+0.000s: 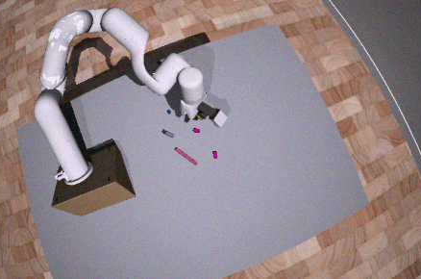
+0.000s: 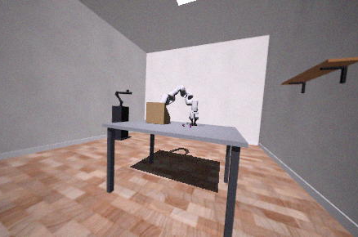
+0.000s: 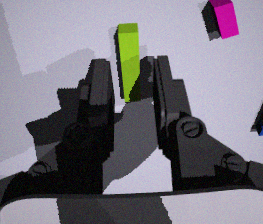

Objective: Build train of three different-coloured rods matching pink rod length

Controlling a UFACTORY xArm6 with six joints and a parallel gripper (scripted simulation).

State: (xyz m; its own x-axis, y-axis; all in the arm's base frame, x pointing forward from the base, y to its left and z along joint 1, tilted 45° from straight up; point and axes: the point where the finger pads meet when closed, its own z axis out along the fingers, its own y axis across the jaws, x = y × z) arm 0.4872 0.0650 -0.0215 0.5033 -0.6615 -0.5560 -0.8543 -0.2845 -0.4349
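Right now my hand is 3 cm above the lime rod. From my hand the other things lie so: pink rod 12 cm to the right, 11 cm behind, 3 cm below; grey rod 12 cm behind, 3 cm below, 1 cm to the right.
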